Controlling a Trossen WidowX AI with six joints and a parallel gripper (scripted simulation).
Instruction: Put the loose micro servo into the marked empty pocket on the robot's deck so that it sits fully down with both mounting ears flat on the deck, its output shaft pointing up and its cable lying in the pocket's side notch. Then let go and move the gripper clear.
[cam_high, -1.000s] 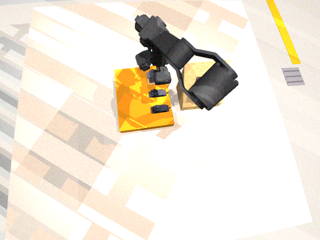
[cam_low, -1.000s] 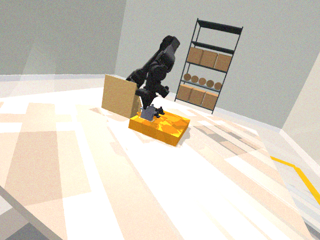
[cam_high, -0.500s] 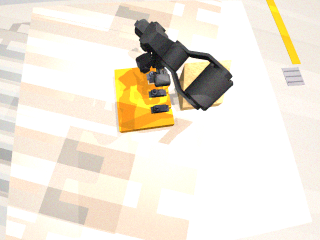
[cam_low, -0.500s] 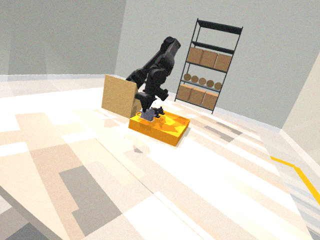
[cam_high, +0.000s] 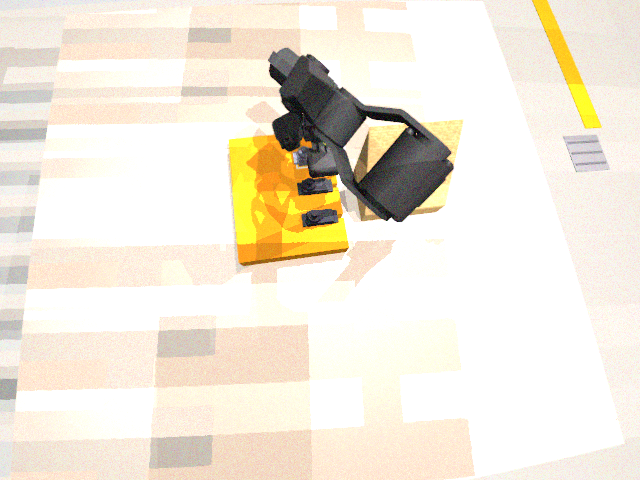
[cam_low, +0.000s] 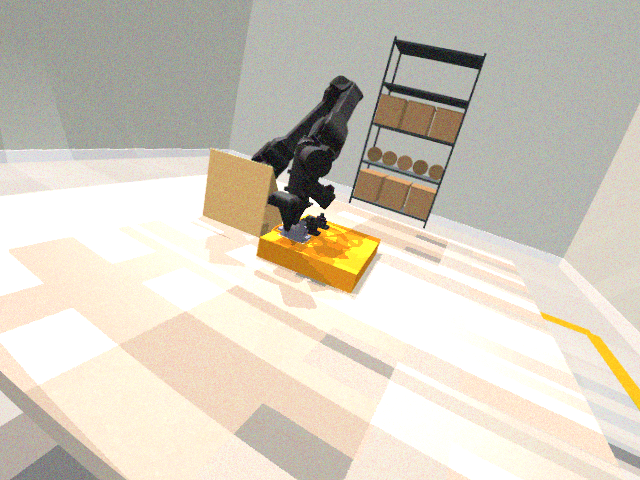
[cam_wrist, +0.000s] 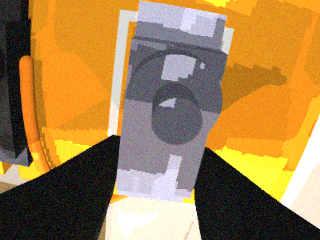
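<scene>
Right now my gripper tip is 120 mm short of the yellow deck, 80 mm to the right of it and 40 mm above it.
</scene>
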